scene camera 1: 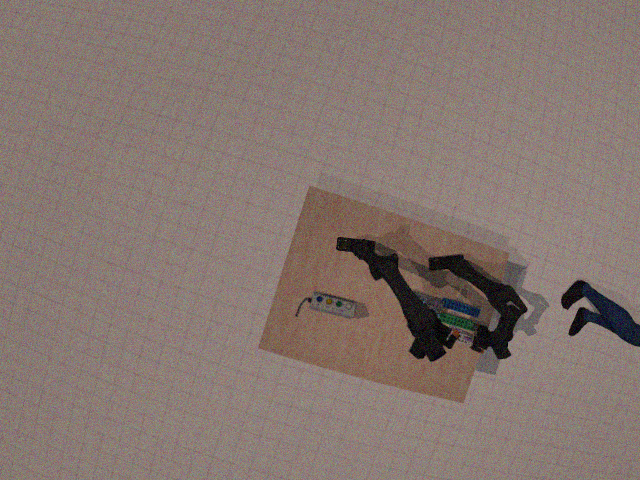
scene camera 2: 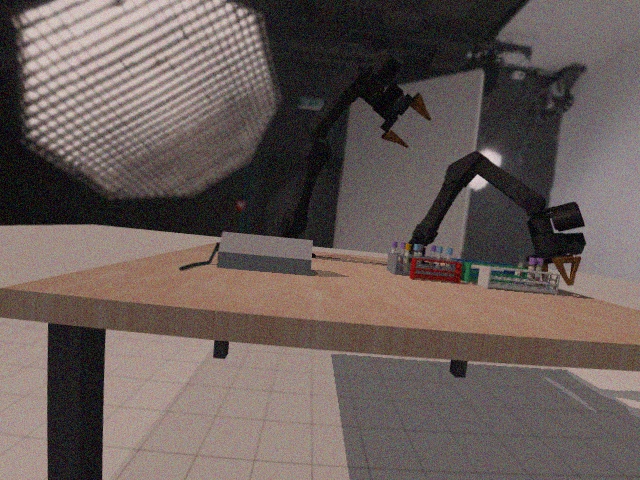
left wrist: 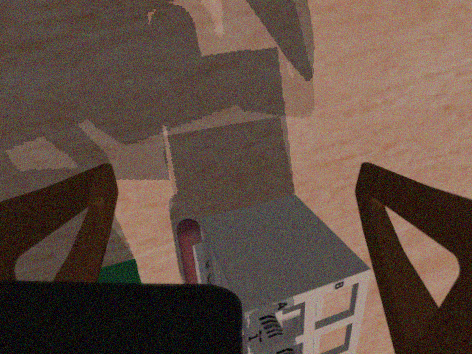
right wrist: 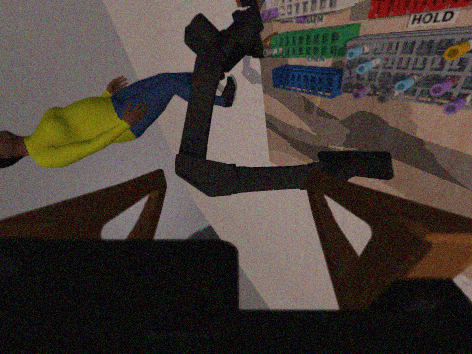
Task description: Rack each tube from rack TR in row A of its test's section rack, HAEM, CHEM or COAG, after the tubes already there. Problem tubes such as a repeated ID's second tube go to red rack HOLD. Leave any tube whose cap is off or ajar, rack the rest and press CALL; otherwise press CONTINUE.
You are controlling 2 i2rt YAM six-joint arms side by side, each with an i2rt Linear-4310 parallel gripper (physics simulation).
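Places are measured from the left arm's base along level axes (x back, y right, z up), in metres.
Pixels of known places: left gripper, fingertip midpoint: [left wrist: 236,177]; right gripper, fingertip midpoint: [scene camera 1: 447,329] [scene camera 2: 419,133] [right wrist: 236,177]; left arm's base, link origin: [scene camera 1: 446,262] [right wrist: 351,162]; right arm's base, link origin: [scene camera 1: 355,245].
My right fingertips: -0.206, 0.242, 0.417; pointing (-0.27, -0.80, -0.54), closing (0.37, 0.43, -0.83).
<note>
Ahead of a thing's pixels: the offset from my right fingertips to its top centre, as dx, dy, dz. "pt": to the spot under its first point.
My left gripper [scene camera 2: 570,282] [left wrist: 236,177] is wide open and empty above the far end of the white HAEM rack @(-0.190, -0.241, -0.360) [scene camera 2: 484,276] [left wrist: 282,240]. A tube with dark red contents @(-0.186, -0.310, -0.398) [left wrist: 189,245] is outside that rack, along its left side in the left wrist view; its lower part is hidden. A purple cap @(pt -0.166, -0.275, -0.399) [right wrist: 301,20] shows beside the HAEM label in the right wrist view. My right gripper [scene camera 2: 418,133] is open and empty, high over the table. Grey rack TR @(pt +0.041, +0.013, -0.387) [scene camera 2: 391,262] holds several purple-, blue- and yellow-capped tubes. IDs are unreadable.
The green CHEM rack @(-0.114, -0.260, -0.360) [scene camera 1: 457,321] [right wrist: 315,42] stands between the white rack and the blue rack @(-0.043, -0.292, -0.360) [scene camera 1: 460,308] [right wrist: 307,80]. Red rack HOLD [scene camera 2: 436,277] stands beside TR. The button box @(+0.043, +0.402, -0.333) [scene camera 1: 333,304] [scene camera 2: 265,253] is farther left. A person [scene camera 1: 610,315] [right wrist: 75,125] is beyond the table.
</note>
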